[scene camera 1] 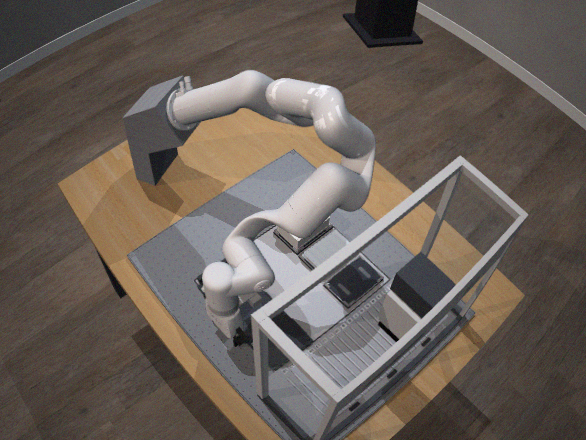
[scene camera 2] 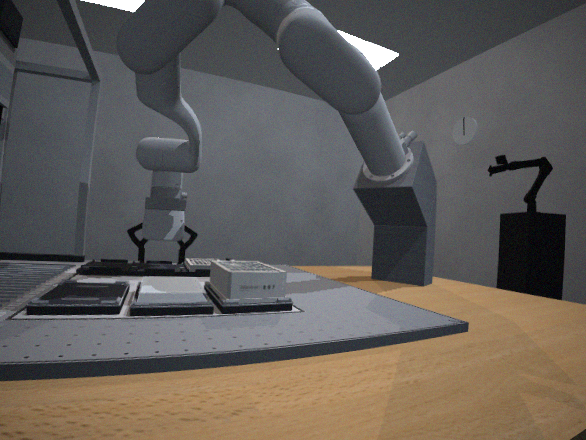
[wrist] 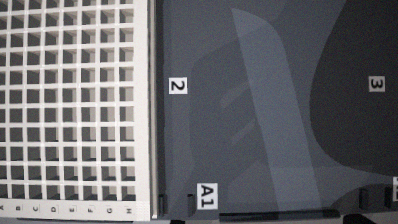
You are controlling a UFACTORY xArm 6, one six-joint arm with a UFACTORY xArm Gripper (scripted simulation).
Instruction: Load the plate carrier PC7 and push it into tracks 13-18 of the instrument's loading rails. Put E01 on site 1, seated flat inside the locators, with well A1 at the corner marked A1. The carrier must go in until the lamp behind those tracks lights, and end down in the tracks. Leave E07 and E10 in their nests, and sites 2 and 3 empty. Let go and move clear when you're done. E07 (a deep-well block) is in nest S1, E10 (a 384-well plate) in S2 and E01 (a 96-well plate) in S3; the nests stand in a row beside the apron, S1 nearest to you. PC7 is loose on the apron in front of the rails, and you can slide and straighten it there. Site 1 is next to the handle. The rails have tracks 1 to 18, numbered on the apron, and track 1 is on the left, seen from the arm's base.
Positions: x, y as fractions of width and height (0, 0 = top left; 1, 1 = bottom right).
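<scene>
A plate carrier PC7 (scene camera 2: 0.18, 0.61) is visible in the scene. The plate carrier PC7 (scene camera 1: 0.51, 0.76) can be seen here too, and the wrist view also shows the plate carrier PC7 (wrist: 0.64, 0.50).
</scene>
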